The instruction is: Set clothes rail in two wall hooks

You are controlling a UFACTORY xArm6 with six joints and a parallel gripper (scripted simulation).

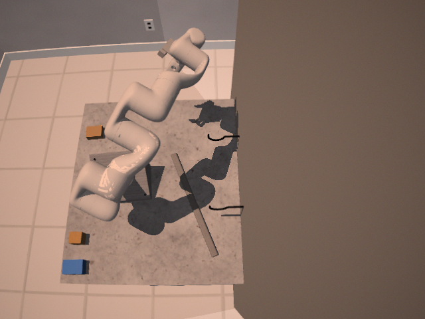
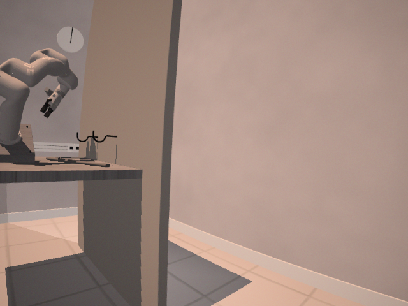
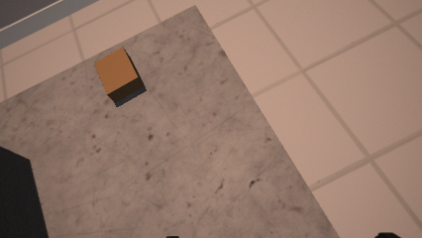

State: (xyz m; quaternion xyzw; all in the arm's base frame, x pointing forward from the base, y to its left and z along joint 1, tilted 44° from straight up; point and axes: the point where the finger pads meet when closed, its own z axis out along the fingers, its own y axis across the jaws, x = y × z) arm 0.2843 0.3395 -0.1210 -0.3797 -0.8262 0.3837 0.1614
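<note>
Now: the clothes rail 2 cm ahead of my hand, 47 cm to the right of it and 28 cm below it. From my hand the other things lie so: orange block 41 cm behind, 4 cm to the right, 28 cm below; then orange cube 51 cm behind, 55 cm to the right, 27 cm below; then tall wall panel 27 cm ahead, 42 cm to the right, 13 cm above.
</note>
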